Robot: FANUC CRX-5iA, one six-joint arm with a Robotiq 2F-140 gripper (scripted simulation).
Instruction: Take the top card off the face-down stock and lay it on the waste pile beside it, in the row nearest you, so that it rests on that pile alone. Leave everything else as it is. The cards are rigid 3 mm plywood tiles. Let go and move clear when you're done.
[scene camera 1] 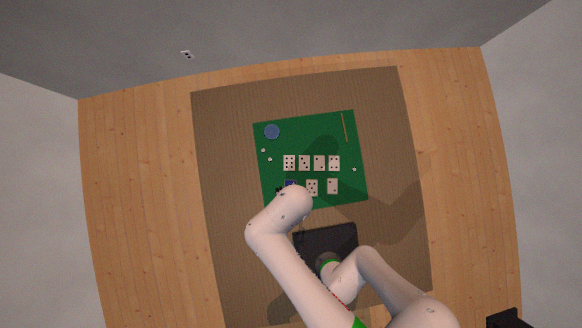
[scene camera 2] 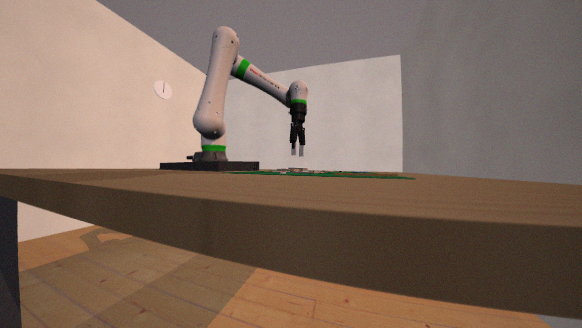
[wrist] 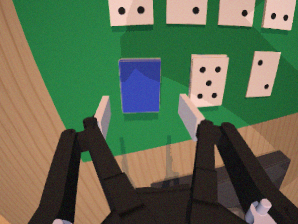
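Note:
A two-pip card and a green mat appear in the pictures, together with the gripper.

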